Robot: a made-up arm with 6 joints. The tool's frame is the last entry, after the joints.
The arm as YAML. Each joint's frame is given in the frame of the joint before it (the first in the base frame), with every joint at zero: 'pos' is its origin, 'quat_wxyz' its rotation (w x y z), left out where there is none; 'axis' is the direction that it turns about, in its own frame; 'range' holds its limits. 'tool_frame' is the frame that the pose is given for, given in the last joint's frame.
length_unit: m
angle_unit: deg
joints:
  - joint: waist
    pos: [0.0, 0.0, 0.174]
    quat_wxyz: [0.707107, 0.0, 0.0, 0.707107]
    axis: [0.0, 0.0, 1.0]
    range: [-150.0, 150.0]
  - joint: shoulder
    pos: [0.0, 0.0, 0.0]
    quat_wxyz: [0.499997, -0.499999, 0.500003, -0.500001]
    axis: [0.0, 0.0, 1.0]
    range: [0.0, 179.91]
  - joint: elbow
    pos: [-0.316, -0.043, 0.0]
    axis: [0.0, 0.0, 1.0]
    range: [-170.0, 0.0]
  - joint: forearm
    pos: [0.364, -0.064, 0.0]
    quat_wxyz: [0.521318, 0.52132, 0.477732, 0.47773]
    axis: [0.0, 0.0, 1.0]
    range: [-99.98, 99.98]
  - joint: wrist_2
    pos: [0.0, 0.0, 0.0]
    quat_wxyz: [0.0, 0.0, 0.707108, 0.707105]
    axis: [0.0, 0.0, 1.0]
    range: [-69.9, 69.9]
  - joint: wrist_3
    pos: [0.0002, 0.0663, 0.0]
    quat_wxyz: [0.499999, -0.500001, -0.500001, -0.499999]
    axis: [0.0, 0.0, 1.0]
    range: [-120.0, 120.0]
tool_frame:
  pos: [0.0, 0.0, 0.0]
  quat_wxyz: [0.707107, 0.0, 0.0, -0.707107]
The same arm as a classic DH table. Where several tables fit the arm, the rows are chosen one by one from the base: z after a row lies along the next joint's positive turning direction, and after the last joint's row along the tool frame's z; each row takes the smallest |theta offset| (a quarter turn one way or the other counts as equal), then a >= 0, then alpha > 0; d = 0 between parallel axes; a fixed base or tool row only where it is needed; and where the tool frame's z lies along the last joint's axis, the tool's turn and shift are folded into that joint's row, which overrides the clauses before.
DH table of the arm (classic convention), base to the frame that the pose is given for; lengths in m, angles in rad. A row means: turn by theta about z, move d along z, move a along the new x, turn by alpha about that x. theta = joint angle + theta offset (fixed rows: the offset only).
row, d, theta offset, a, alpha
waist, 0.174, 0, 0, -1.5708
shoulder, 0, 0.1352, -0.3189, 0
elbow, 0, 1.3483, -0.0321, 1.5708
forearm, 0.3682, 0, 0, -1.5708
wrist_2, 0, 0, -0.0002, 1.5708
wrist_3, 0.0663, 0, 0, 0
Joint limits (rad, base to tool): -2.618..2.618 0..3.14 -2.9671..0 -1.745..1.745 -1.22..1.22 -2.0944..2.0944

